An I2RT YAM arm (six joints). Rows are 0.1 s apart.
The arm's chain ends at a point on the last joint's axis. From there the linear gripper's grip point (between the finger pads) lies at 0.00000 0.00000 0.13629 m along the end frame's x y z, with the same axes.
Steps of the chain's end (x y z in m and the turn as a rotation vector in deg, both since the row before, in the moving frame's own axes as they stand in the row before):
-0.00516 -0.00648 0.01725 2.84 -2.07 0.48
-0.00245 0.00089 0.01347 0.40 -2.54 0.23
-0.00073 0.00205 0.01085 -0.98 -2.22 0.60
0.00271 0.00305 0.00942 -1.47 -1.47 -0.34
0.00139 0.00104 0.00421 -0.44 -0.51 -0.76
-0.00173 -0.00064 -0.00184 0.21 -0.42 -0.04
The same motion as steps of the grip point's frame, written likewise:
-0.01005 -0.01325 0.01699 2.84 -2.07 0.48
-0.00849 -0.00007 0.01333 0.40 -2.54 0.23
-0.00602 0.00435 0.01073 -0.98 -2.22 0.60
-0.00078 0.00656 0.00933 -1.47 -1.47 -0.34
0.00018 0.00209 0.00420 -0.44 -0.51 -0.76
-0.00273 -0.00114 -0.00184 0.21 -0.42 -0.04

